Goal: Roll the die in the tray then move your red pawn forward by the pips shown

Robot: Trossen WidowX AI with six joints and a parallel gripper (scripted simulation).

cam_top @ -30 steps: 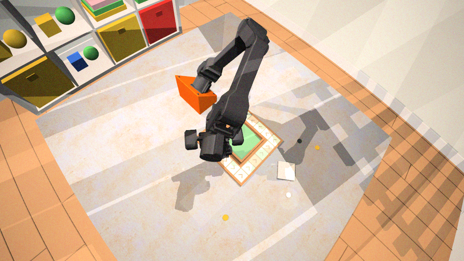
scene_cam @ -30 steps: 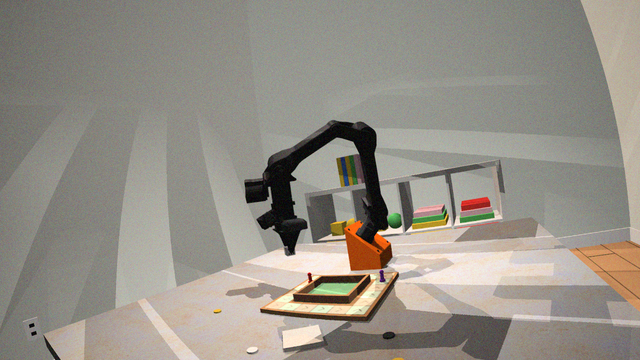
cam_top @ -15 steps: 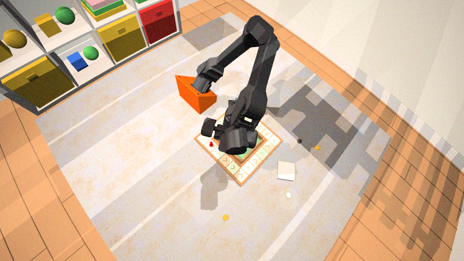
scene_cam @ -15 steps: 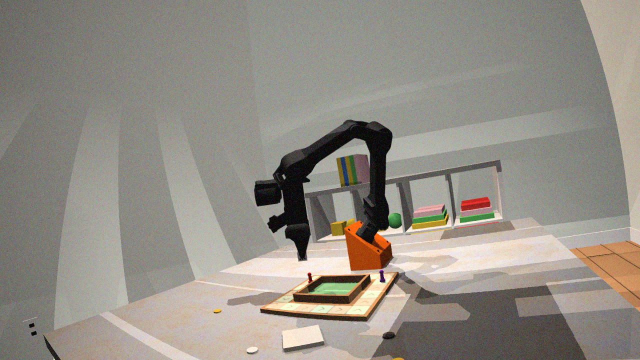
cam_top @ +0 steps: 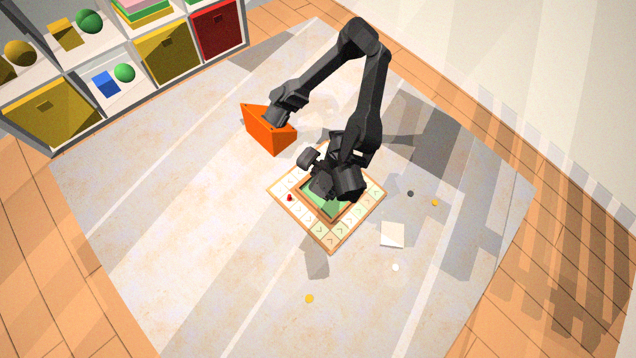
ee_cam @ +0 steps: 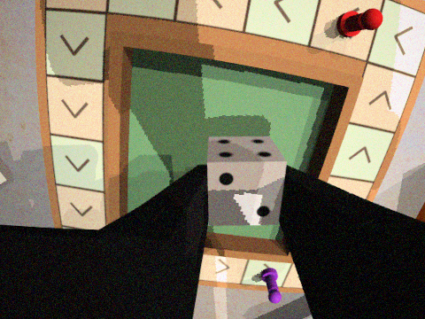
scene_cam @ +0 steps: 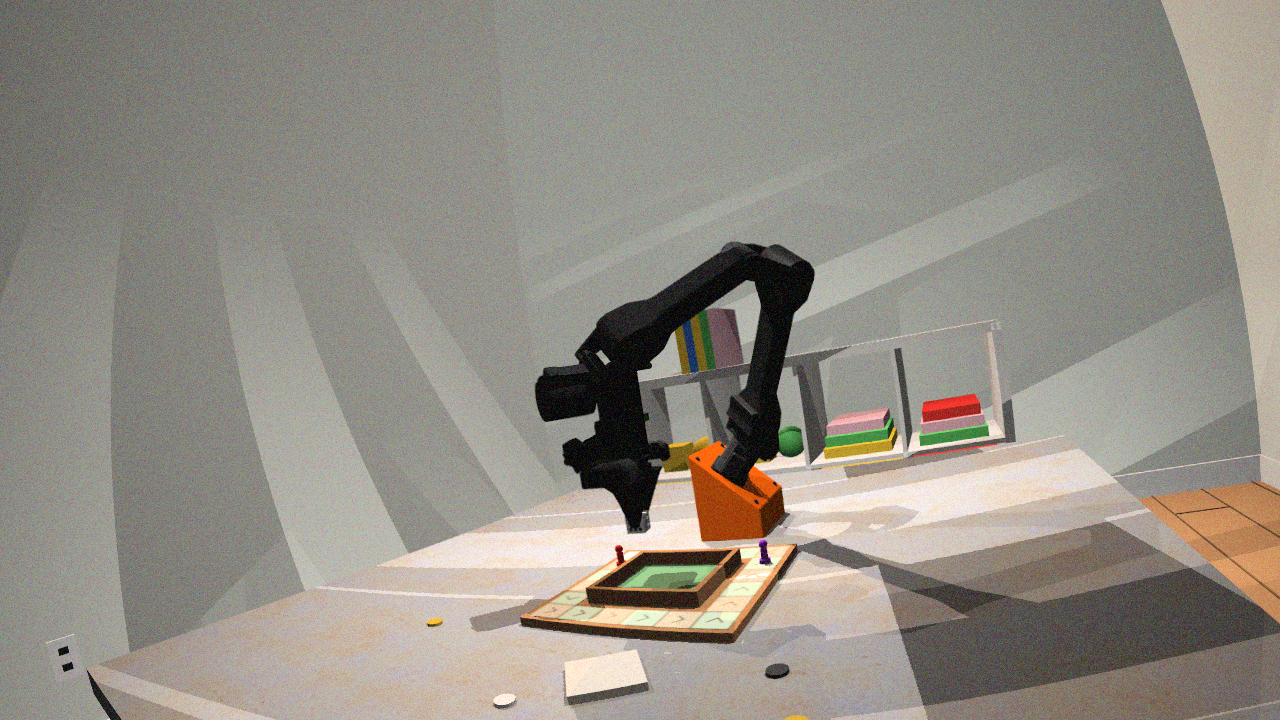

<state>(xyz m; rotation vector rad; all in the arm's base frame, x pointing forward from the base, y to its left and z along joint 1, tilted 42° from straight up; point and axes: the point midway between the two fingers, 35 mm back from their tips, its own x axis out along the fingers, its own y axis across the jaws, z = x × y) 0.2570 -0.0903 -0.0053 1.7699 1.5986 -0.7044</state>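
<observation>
The red pawn is 8 cm behind my gripper tip, 7 cm to the right of it and 7 cm below it. Also, from my gripper tip: white die (right at my gripper tip); purple pawn (15 cm to the left, 7 cm below, 5 cm behind); green tray (9 cm below, 3 cm to the left).
</observation>
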